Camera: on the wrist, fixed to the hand. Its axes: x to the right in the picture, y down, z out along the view.
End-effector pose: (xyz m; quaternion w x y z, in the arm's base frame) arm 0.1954 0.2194 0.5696 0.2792 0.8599 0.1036 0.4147
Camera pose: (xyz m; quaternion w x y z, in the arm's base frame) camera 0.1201 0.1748 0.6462 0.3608 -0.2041 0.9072 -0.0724
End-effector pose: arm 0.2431 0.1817 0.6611 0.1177 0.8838 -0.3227 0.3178
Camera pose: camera 0.1412 0.1579 0.7119 0.3696 0.2300 0.8949 0.0982
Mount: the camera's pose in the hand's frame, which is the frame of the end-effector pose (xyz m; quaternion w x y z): -0.0159 0.0841 -0.0788 0.0108 -0.0165 -0.2383 0.9710
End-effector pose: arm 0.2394 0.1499 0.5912 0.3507 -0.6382 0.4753 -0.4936
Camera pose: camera 0.1406 0.1413 0.5304 0.5858 0.3312 0.5494 0.4952
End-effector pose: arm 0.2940 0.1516 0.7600 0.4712 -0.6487 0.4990 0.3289
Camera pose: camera 0.2055 0.0781 0.7772 0.2061 -0.5481 -0.5176 -0.6239
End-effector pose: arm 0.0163 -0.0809 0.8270 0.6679 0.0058 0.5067 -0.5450
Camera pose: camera 0.0269 0.0088 0.7537 0.6573 0.3512 -0.1503 0.6497
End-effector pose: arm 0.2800 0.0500 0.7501 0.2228 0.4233 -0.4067 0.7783
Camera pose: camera 0.1929 0.0668 0.6749 0.8433 0.2085 0.4814 -0.1172
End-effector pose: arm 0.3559 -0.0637 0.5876 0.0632 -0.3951 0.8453 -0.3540
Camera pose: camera 0.2838 0.0276 0.5887 0.5393 0.7311 0.3836 0.1656
